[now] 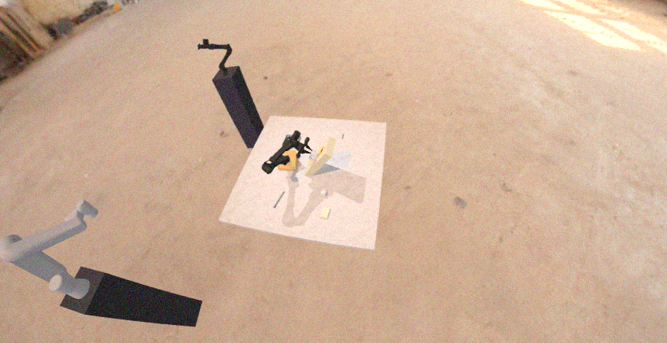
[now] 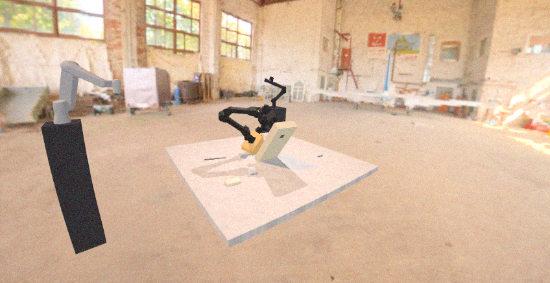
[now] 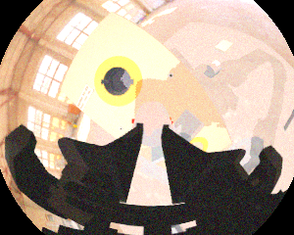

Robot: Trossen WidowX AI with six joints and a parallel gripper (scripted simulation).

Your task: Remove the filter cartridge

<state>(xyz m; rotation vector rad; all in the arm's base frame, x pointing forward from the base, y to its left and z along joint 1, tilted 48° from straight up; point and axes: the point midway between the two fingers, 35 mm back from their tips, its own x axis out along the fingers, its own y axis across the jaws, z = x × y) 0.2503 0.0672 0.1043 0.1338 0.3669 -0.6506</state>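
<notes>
My gripper tip is 10 mm short of the round filter cartridge and 10 mm above it. From my gripper tip the other things lie so: blue-rimmed tray 320 mm to the left, 290 mm behind, 210 mm below; then pale yellow service panel 50 mm below, 50 mm ahead, 10 mm to the right; then small cream block 440 mm to the right, 220 mm below, 110 mm ahead.
</notes>
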